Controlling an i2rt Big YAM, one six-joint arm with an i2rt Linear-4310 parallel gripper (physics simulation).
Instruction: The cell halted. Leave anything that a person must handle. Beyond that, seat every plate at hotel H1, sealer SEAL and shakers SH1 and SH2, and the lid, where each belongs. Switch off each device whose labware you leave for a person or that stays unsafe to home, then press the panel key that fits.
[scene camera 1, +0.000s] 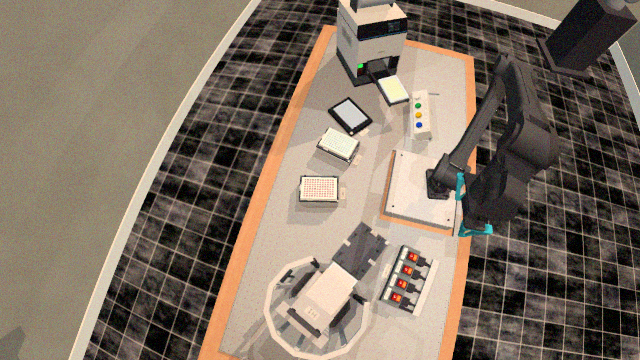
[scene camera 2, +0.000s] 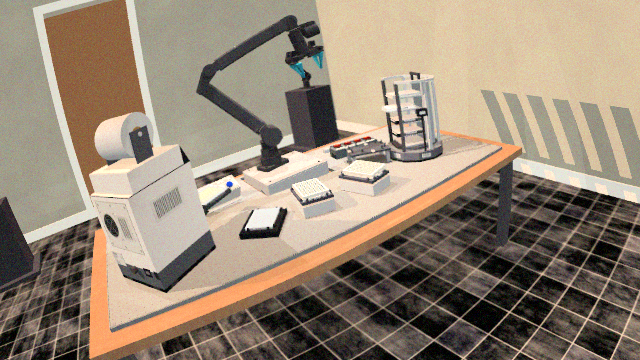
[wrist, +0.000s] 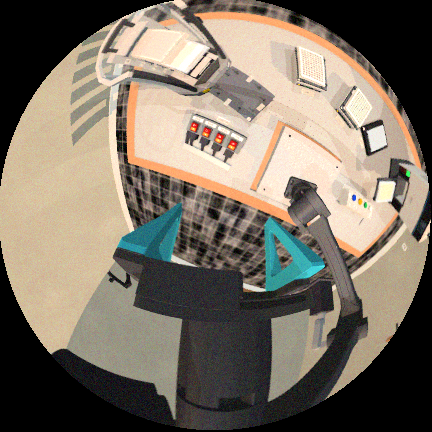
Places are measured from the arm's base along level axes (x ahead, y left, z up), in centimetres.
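Pixels of known places: gripper, fingertip midpoint: (scene camera 1: 458, 217) (scene camera 2: 312, 73) (wrist: 226, 214); arm's base, link origin: (scene camera 1: 436, 184) (scene camera 2: 273, 165) (wrist: 299, 189).
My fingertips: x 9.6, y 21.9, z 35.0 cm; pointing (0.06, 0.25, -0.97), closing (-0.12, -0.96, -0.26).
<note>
Ahead of a thing's pixels: the offset from my fingertips to its middle. "pt": to the spot under its first point.
My gripper (scene camera 1: 467, 209) (scene camera 2: 311, 71) (wrist: 226, 214) is open and empty, high above the floor beyond the table edge. A plate with reddish wells {dy -16.3, dx +35.2, dz -32.1 cm} (scene camera 1: 319, 188) (scene camera 2: 364, 169) (wrist: 311, 68) sits on one shaker; a pale-green plate {dy -35.5, dx +29.4, dz -32.6 cm} (scene camera 1: 339, 143) (scene camera 2: 312, 189) (wrist: 356, 107) sits on the other. Their labels are unreadable. A pale flat piece {dy -52.4, dx +25.2, dz -36.4 cm} (scene camera 1: 350, 114) (scene camera 2: 263, 218) (wrist: 376, 138) lies in a black holder. A yellowish plate {dy -61.6, dx +7.5, dz -28.2 cm} (scene camera 1: 393, 89) (wrist: 385, 191) is on the tray of the sealer {dy -85.6, dx +18.3, dz -16.0 cm} (scene camera 1: 371, 42) (scene camera 2: 150, 215), which shows a green light. Hotel H1 (scene camera 1: 325, 292) (scene camera 2: 415, 154) stands opposite; its shelf contents are unclear.
Several red rocker switches stand on a power strip {pt dy +13.9, dx +4.5, dz -33.7 cm} (scene camera 1: 402, 280) (wrist: 215, 135) beside a dark grey platform {dy +4.4, dx +19.3, dz -35.0 cm} (scene camera 1: 362, 250) (wrist: 242, 92). The key panel {dy -54.2, dx -6.1, dz -34.6 cm} (scene camera 1: 421, 115) (wrist: 358, 198) has green, yellow and blue keys. A dark pedestal (scene camera 2: 312, 117) stands behind the arm.
</note>
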